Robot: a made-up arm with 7 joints. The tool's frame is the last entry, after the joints.
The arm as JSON. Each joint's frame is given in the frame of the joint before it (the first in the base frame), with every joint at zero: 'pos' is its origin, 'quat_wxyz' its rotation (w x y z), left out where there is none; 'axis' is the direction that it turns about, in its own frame. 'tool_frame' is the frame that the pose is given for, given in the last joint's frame.
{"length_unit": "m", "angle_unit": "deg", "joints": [
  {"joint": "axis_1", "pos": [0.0, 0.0, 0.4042], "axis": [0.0, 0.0, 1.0]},
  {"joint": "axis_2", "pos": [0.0, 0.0, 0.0], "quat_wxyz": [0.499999, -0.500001, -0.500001, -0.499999], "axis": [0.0, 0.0, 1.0]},
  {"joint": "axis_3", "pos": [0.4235, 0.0, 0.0], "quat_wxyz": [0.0, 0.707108, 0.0, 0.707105], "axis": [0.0, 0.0, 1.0]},
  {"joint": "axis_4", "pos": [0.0, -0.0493, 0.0], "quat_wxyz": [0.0, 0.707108, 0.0, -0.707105], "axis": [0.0, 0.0, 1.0]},
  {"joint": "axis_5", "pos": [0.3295, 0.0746, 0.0], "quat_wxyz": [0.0, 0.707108, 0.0, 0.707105], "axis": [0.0, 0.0, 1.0]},
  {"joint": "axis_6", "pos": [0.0, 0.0, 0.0], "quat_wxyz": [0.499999, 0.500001, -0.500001, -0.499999], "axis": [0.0, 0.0, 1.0]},
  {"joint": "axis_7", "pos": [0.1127, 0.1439, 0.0], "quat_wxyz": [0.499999, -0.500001, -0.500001, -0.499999], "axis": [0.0, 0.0, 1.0]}
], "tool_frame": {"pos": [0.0, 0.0, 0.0], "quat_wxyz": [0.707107, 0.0, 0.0, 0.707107]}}
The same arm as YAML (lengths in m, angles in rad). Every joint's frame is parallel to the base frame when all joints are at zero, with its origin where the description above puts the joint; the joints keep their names.
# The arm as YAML. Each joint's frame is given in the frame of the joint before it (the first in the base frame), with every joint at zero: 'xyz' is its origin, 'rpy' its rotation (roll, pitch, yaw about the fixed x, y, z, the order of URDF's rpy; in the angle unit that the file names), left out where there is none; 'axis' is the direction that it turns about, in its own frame. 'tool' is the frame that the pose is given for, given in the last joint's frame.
units:
  length: m
  angle: rad
joints:
  - name: axis_1
    type: revolute
    origin:
      xyz: [0.0, 0.0, 0.4042]
    axis: "+z"
  - name: axis_2
    type: revolute
    origin:
      xyz: [0.0, 0.0, 0.0]
    axis: "+y"
  - name: axis_3
    type: revolute
    origin:
      xyz: [0.0, 0.0, 0.4235]
    axis: "+z"
  - name: axis_4
    type: revolute
    origin:
      xyz: [0.0493, 0.0, 0.0]
    axis: "-y"
  - name: axis_5
    type: revolute
    origin:
      xyz: [0.0746, 0.0, -0.3295]
    axis: "-z"
  - name: axis_6
    type: revolute
    origin:
      xyz: [0.0, 0.0, 0.0]
    axis: "+y"
  - name: axis_7
    type: revolute
    origin:
      xyz: [0.1127, 0.0, -0.1439]
    axis: "-z"
tool:
  origin:
    xyz: [0.0, 0.0, 0.0]
    rpy: [-3.1416, 0.0, 0.0]

